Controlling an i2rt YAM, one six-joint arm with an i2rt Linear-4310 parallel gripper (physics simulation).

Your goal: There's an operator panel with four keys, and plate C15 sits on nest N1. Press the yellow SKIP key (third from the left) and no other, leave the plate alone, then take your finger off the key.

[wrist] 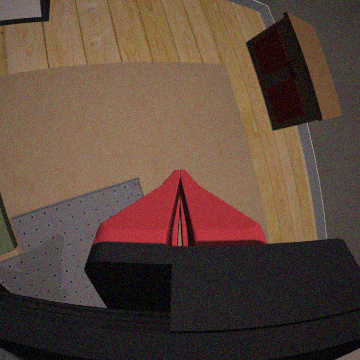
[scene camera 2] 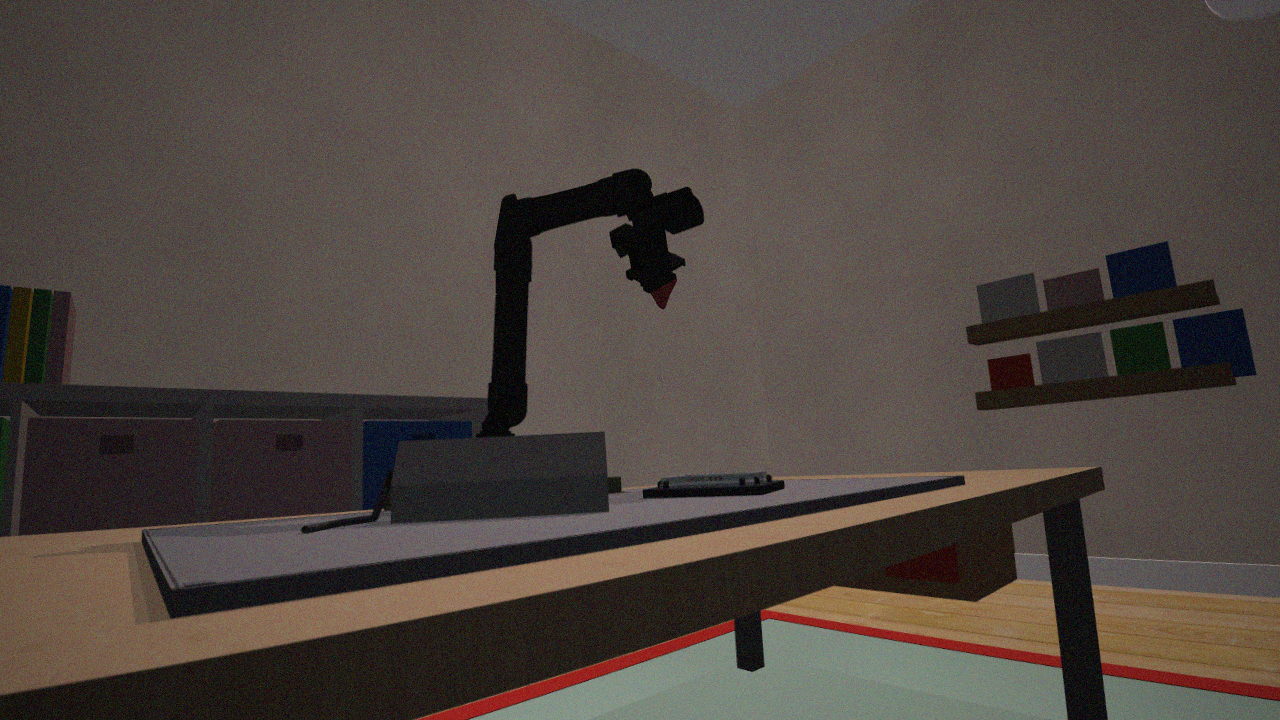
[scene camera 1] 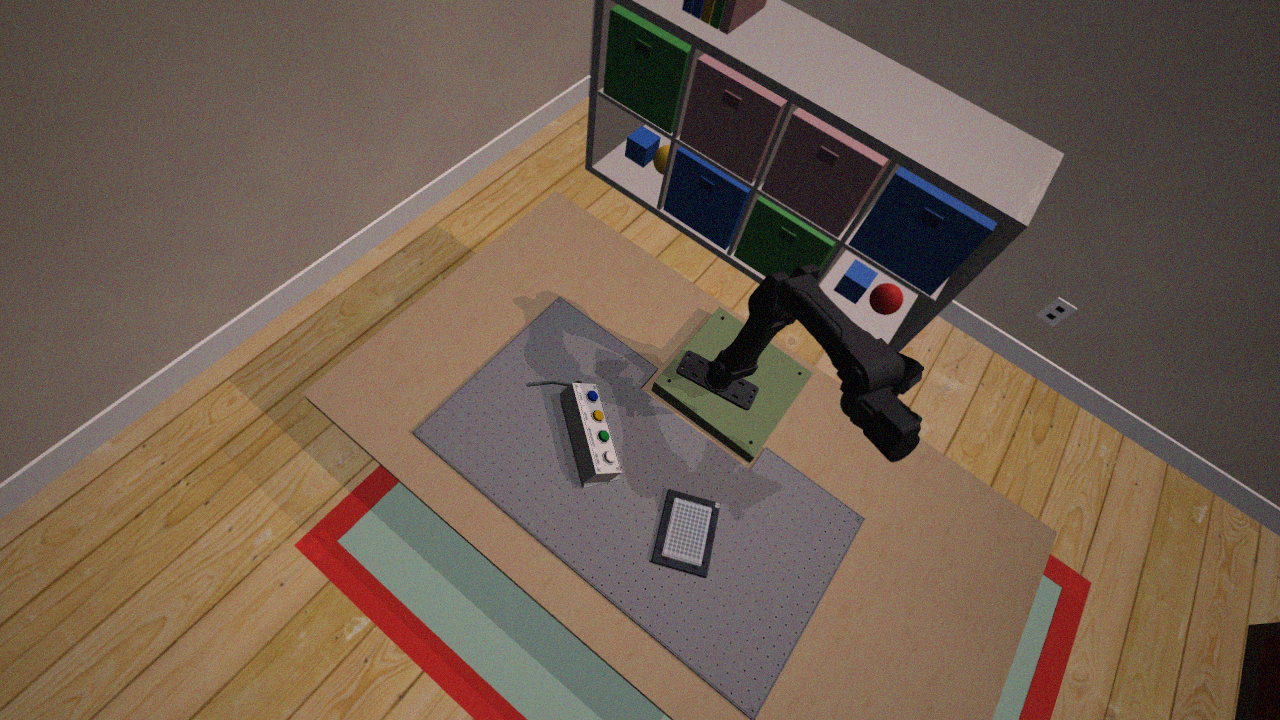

Note:
My gripper (scene camera 2: 662, 307) is shut, with nothing in its grasp. I also see a button box (scene camera 2: 551, 474).
My gripper shows as well in the wrist view (wrist: 179, 178).

